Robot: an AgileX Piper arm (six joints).
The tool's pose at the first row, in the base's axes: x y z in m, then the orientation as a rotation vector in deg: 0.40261 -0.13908 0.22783 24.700 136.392 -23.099
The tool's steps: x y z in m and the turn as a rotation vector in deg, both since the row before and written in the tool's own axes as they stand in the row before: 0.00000 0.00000 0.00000 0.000 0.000 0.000; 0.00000 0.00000 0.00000 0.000 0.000 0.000; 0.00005 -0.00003 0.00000 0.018 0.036 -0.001; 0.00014 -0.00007 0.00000 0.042 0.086 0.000; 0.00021 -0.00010 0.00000 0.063 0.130 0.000; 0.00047 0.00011 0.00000 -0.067 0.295 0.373; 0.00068 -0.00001 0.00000 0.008 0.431 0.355; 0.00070 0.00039 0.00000 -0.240 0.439 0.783; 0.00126 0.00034 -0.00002 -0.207 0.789 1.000; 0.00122 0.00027 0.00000 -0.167 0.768 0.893; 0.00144 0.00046 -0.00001 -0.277 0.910 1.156; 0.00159 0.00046 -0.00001 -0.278 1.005 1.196; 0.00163 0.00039 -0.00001 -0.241 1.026 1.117; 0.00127 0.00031 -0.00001 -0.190 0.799 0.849
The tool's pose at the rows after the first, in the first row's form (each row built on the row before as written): 0.40261 -0.13908 0.22783 24.700 136.392 -23.099; 0.40261 -0.13908 0.22783 24.700 136.392 -23.099; 0.40256 -0.13910 0.22780 24.718 136.425 -23.117; 0.40243 -0.13914 0.22772 24.763 136.504 -23.157; 0.40224 -0.13919 0.22760 24.831 136.623 -23.217; 0.40195 -0.13900 0.22727 25.328 136.800 -22.929; 0.40146 -0.13887 0.22682 25.879 137.105 -22.721; 0.40112 -0.13837 0.22630 26.826 137.303 -22.018; 0.40035 -0.13777 0.22544 28.150 137.757 -21.203; 0.39959 -0.13722 0.22461 29.362 138.212 -20.481; 0.39875 -0.13642 0.22364 30.883 138.709 -19.479; 0.39781 -0.13554 0.22260 32.484 139.265 -18.432; 0.39682 -0.13467 0.22157 34.017 139.851 -17.450; 0.39605 -0.13396 0.22079 35.188 140.304 -16.684
